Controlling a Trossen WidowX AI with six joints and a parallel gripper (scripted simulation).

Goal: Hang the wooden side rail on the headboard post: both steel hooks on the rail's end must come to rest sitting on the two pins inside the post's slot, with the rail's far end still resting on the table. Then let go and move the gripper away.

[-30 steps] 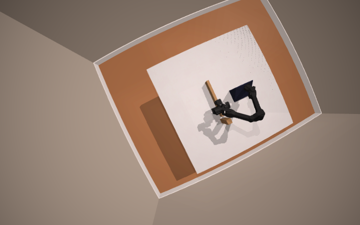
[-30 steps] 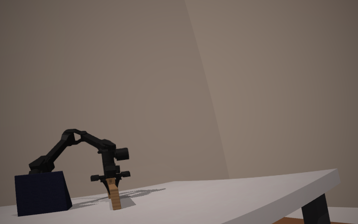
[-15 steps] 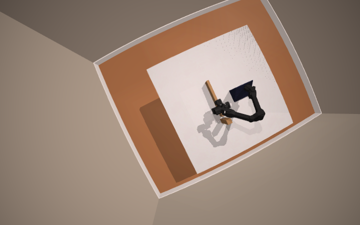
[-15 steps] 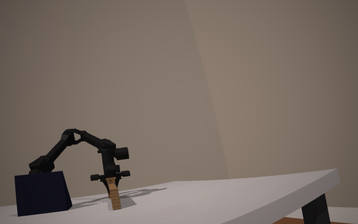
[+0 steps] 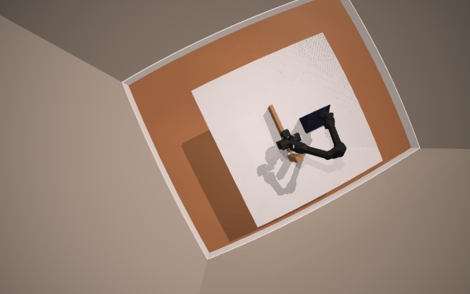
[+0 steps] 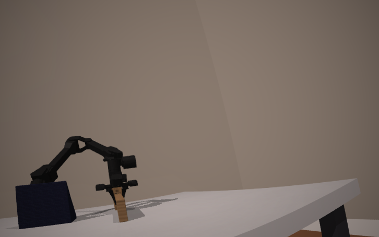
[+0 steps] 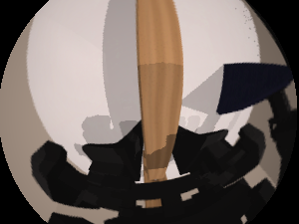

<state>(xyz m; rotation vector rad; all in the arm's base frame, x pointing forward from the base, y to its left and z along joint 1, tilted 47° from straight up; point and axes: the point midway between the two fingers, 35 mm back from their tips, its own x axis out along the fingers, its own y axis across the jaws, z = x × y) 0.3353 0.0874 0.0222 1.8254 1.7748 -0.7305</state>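
Now: gripper tip 14 cm to the right of the headboard post, 5 cm below it and 1 cm short of it.
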